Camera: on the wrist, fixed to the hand. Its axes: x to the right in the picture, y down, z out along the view.
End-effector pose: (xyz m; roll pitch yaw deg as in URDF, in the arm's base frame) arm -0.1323 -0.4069 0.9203 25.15 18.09 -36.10
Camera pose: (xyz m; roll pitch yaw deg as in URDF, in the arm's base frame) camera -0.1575 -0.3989 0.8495 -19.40 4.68 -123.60
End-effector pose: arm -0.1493 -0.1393 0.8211 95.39 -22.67 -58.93
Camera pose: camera -0.0854 -0.1139 0.7897 58.52 59.20 -91.59
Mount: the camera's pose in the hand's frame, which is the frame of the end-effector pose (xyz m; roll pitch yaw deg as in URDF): -0.0018 -0.0395 -0.0644 -3.04 -21.42 -85.89
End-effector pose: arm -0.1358 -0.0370 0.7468 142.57 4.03 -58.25
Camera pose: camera -0.0758 0.0000 0.7740 179.92 58.97 31.03
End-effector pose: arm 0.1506 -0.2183 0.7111 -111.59 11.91 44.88
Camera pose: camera 0.1902 -0.2429 0.7706 -160.75 -44.39 117.31
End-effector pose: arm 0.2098 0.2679 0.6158 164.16 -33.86 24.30
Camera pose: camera 0.1596 0.3062 0.6573 136.71 27.71 87.99
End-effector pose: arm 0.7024 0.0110 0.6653 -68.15 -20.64 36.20
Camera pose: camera 0.7414 -0.0527 0.6765 87.23 -73.18 -142.49
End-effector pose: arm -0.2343 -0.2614 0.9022 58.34 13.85 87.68
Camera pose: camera -0.2691 -0.2779 0.8372 -15.97 36.67 -7.94
